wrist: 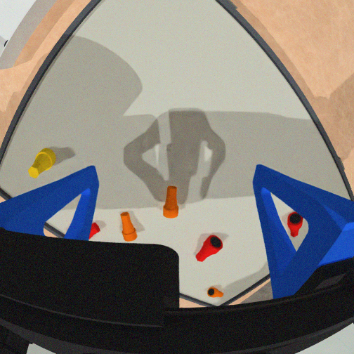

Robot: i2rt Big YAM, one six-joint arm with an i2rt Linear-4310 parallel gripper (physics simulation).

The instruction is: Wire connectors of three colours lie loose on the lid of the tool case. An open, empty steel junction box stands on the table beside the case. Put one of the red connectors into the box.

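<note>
A red connector (210, 247) with a dark open end lies on the pale lid (175, 65), below and right of the middle of the view. A second red connector (295, 223) shows through the opening of the right finger. A third red connector (94, 230) is mostly hidden behind the left finger. My gripper (175, 173) is open and empty above the lid, its blue fingers wide apart. A pale grey part of what looks like the steel junction box (14, 14) is cut off at the top left corner; its inside cannot be seen.
Orange connectors (171, 202) (128, 226) (215, 292) lie on the lid, two between the fingers and one near the lid's lower corner. A yellow connector (42, 162) lies near the left edge. The gripper's shadow falls across the lid. Tan table (320, 50) surrounds the case.
</note>
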